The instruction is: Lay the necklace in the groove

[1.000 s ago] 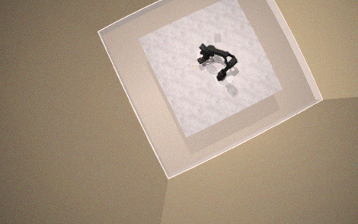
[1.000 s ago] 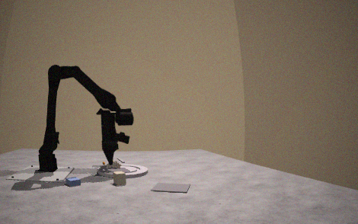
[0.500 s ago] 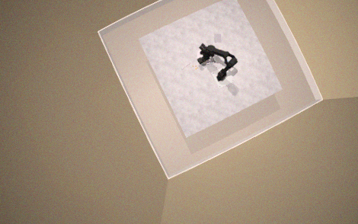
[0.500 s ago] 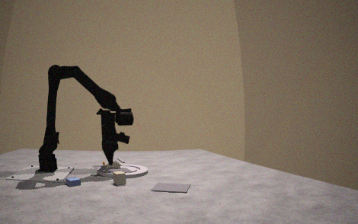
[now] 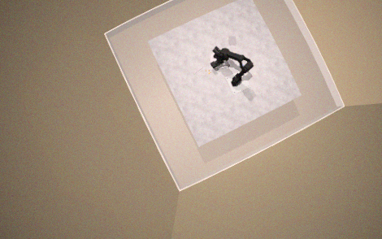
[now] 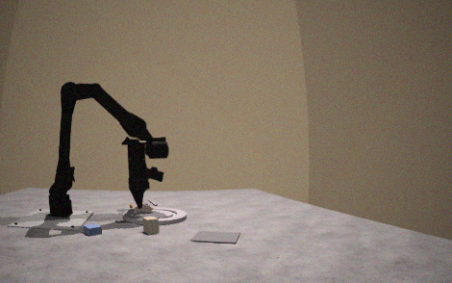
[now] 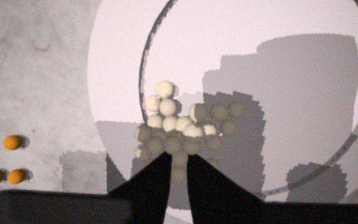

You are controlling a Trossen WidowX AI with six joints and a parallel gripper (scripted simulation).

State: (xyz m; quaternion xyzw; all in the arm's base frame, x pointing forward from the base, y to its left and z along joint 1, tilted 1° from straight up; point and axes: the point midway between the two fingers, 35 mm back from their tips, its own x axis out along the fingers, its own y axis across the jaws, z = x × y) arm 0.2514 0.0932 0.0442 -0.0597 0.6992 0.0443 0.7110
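Now: gripper tip 50 mm short of the round bead board, 40 mm to the left of it and 10 mm above it. The rest, counted from my gripper tip: flat grey plate (200 mm ahead, 270 mm to the right, 20 mm below); then cream cube (50 mm ahead, 210 mm to the right); then blue block (100 mm behind, 240 mm to the right, 10 mm below).
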